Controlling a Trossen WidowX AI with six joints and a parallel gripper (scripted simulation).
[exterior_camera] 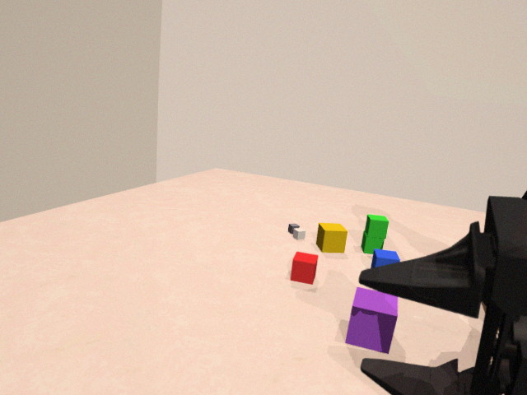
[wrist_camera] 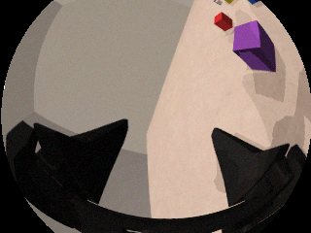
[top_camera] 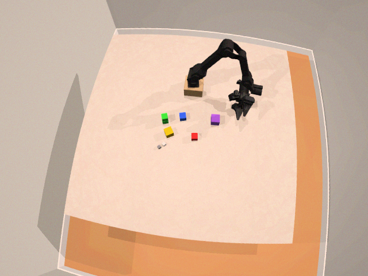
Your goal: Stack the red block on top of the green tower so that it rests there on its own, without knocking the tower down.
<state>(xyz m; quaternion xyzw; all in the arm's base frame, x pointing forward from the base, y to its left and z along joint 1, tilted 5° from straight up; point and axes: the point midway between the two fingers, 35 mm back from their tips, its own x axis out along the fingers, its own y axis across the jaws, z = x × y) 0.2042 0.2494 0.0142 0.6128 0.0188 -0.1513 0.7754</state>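
Right now the red block is 25 cm to the right of my gripper tip, 8 cm below it and 7 cm ahead of it. From my gripper tip the other things lie so: purple block (13 cm to the right, 7 cm below, 2 cm behind); blue block (31 cm to the right, 8 cm below, 5 cm behind); yellow block (38 cm to the right, 7 cm below, 4 cm ahead).
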